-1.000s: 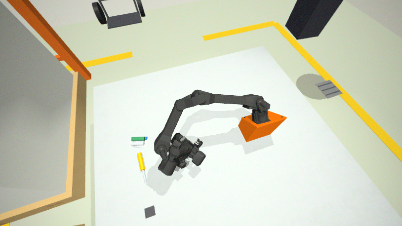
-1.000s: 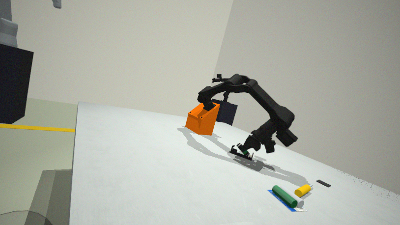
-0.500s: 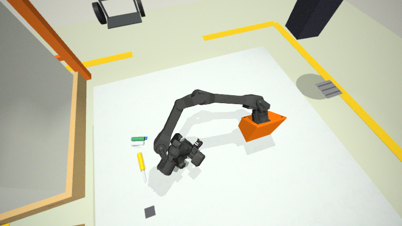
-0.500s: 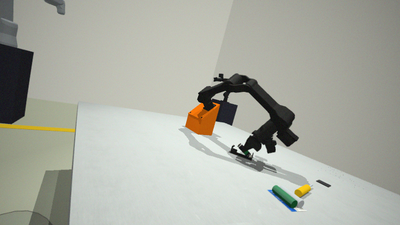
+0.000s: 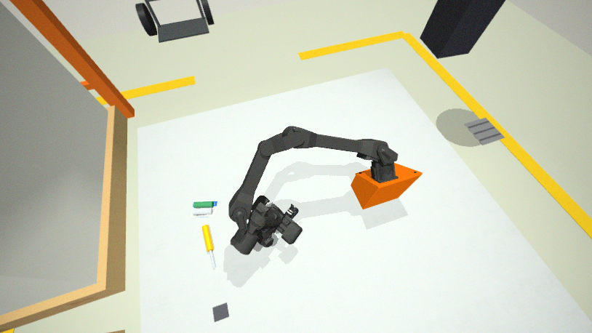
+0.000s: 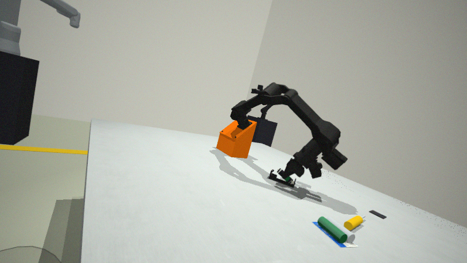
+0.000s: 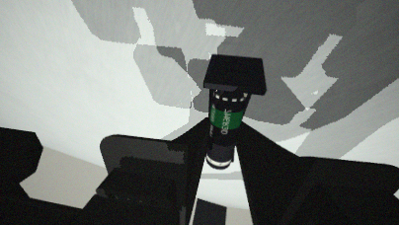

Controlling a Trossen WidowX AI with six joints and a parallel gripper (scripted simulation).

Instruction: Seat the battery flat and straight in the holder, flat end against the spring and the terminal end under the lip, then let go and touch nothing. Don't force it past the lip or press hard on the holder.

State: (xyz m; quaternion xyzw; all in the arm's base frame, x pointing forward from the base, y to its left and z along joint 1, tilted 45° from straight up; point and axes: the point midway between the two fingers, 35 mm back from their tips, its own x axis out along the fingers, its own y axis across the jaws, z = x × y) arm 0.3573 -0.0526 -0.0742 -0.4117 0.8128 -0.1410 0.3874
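My gripper tip is 1 cm below the battery. The rest, counted from my gripper tip: yellow-handled screwdriver: 28 cm ahead, 4 cm to the left, 1 cm below.
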